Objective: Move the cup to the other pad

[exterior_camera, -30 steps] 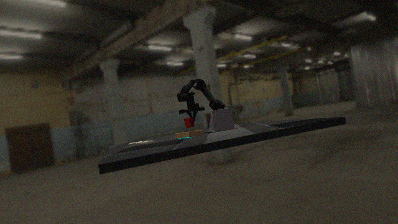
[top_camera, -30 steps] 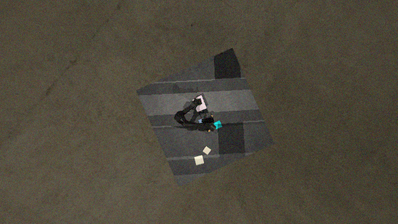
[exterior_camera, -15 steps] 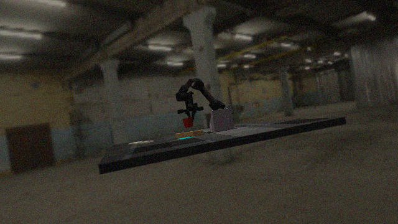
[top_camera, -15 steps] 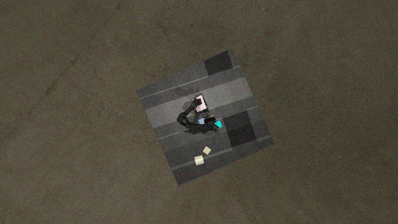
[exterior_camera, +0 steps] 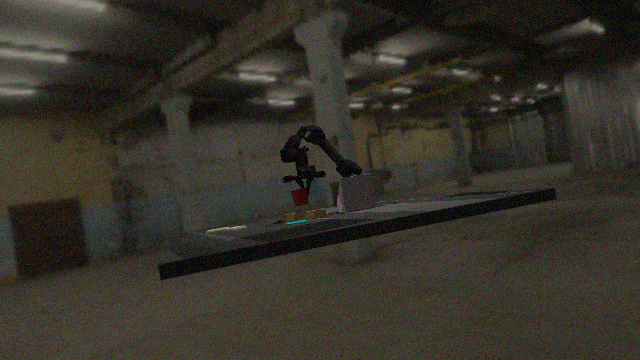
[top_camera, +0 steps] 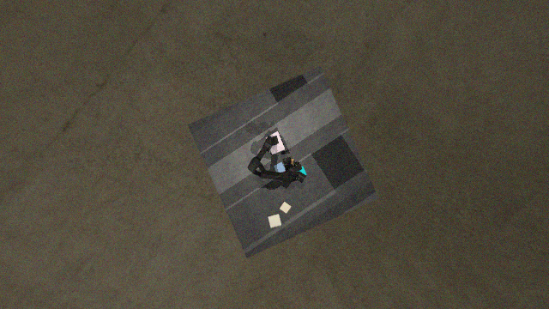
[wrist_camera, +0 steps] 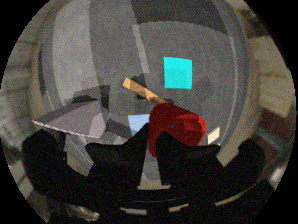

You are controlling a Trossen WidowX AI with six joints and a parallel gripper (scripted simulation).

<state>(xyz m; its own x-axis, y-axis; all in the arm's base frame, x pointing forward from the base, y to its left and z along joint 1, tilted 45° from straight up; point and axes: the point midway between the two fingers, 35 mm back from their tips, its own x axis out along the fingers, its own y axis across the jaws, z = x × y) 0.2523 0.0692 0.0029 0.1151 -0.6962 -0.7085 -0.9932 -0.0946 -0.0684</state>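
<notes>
Right now the cyan pad is 110 mm below my gripper tip, 100 mm to the left of it and 70 mm ahead of it. Round my gripper tip: red cup 30 mm ahead; then wooden bar 90 mm below, 30 mm ahead, 20 mm to the left.
</notes>
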